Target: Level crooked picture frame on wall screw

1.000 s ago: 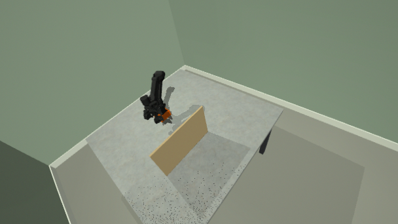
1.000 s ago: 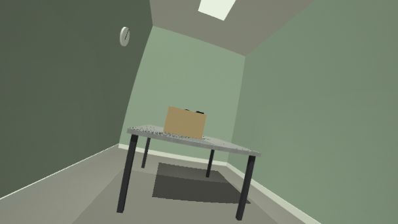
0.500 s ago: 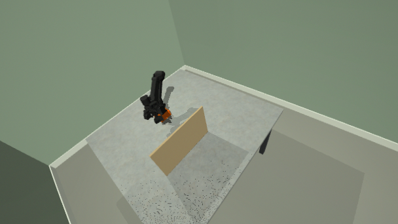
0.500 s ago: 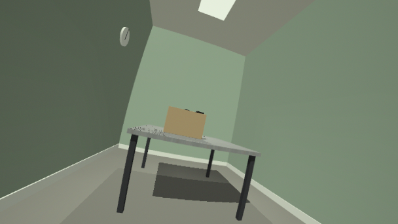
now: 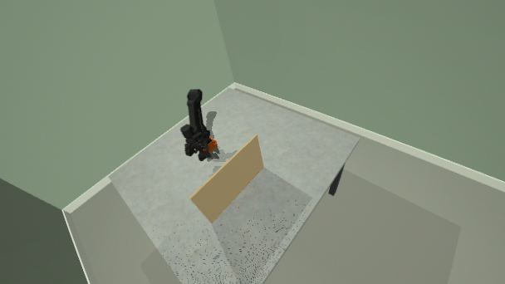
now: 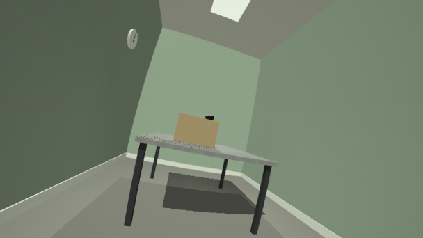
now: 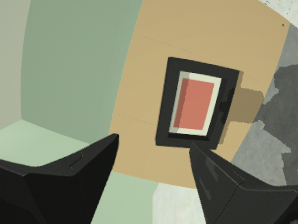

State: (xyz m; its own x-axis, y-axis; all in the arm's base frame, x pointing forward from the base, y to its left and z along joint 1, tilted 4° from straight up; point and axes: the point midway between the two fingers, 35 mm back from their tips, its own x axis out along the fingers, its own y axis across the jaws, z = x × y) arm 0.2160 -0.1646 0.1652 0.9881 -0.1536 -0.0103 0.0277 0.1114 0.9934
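Right now the picture frame is 16 cm ahead of my gripper tip, 3 cm to the right of it and 8 cm below it. From my gripper tip the other things lie so: tan wall board 17 cm ahead, 4 cm to the right, 8 cm below.
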